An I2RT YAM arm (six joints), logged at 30 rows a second.
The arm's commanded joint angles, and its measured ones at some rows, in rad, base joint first. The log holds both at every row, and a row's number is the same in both.
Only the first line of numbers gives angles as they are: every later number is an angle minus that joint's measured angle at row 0.
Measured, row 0: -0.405, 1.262, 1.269, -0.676, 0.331, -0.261
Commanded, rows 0 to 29: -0.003, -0.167, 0.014, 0.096, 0.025, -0.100; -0.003, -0.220, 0.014, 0.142, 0.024, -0.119; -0.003, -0.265, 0.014, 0.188, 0.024, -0.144; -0.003, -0.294, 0.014, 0.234, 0.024, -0.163; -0.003, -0.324, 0.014, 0.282, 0.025, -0.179; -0.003, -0.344, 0.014, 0.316, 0.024, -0.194; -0.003, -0.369, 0.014, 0.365, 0.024, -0.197; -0.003, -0.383, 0.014, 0.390, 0.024, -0.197; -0.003, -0.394, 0.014, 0.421, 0.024, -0.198; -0.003, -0.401, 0.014, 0.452, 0.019, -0.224; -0.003, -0.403, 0.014, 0.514, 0.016, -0.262; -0.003, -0.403, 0.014, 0.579, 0.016, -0.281; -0.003, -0.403, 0.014, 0.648, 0.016, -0.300; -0.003, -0.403, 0.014, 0.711, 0.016, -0.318; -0.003, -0.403, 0.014, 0.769, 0.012, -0.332; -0.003, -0.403, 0.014, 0.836, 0.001, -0.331; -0.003, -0.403, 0.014, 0.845, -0.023, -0.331; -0.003, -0.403, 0.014, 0.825, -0.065, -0.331; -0.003, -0.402, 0.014, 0.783, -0.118, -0.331; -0.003, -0.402, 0.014, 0.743, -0.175, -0.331; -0.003, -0.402, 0.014, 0.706, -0.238, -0.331; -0.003, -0.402, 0.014, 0.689, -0.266, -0.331; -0.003, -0.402, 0.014, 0.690, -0.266, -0.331; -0.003, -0.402, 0.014, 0.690, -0.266, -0.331; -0.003, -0.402, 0.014, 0.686, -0.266, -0.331; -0.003, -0.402, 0.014, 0.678, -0.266, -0.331; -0.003, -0.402, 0.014, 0.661, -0.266, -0.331; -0.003, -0.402, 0.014, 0.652, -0.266, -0.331; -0.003, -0.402, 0.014, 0.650, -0.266, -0.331; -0.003, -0.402, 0.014, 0.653, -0.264, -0.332
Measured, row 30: -0.001, -0.396, 0.007, 0.648, -0.250, -0.325
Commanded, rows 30 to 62: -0.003, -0.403, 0.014, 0.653, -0.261, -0.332; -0.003, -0.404, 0.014, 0.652, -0.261, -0.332; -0.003, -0.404, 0.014, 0.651, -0.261, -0.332; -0.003, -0.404, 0.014, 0.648, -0.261, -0.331; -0.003, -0.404, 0.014, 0.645, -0.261, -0.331; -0.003, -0.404, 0.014, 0.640, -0.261, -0.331; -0.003, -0.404, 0.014, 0.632, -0.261, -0.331; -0.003, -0.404, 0.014, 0.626, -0.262, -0.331; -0.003, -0.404, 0.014, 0.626, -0.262, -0.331; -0.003, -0.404, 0.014, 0.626, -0.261, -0.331; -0.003, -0.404, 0.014, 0.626, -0.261, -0.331; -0.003, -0.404, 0.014, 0.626, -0.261, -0.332; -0.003, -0.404, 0.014, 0.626, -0.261, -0.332; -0.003, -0.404, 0.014, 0.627, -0.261, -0.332; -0.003, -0.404, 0.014, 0.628, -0.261, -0.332; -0.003, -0.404, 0.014, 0.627, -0.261, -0.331; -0.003, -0.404, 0.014, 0.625, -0.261, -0.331; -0.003, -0.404, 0.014, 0.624, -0.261, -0.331; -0.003, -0.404, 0.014, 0.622, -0.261, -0.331; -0.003, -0.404, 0.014, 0.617, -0.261, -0.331; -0.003, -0.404, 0.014, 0.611, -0.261, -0.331; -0.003, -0.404, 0.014, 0.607, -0.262, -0.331; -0.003, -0.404, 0.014, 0.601, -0.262, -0.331; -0.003, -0.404, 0.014, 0.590, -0.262, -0.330; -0.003, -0.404, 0.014, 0.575, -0.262, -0.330; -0.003, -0.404, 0.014, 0.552, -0.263, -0.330; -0.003, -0.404, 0.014, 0.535, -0.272, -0.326; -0.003, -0.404, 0.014, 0.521, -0.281, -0.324; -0.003, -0.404, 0.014, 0.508, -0.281, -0.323; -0.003, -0.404, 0.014, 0.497, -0.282, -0.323; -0.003, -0.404, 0.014, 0.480, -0.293, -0.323; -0.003, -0.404, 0.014, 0.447, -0.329, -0.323; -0.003, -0.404, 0.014, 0.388, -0.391, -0.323
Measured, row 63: -0.001, -0.397, 0.007, 0.465, -0.282, -0.324
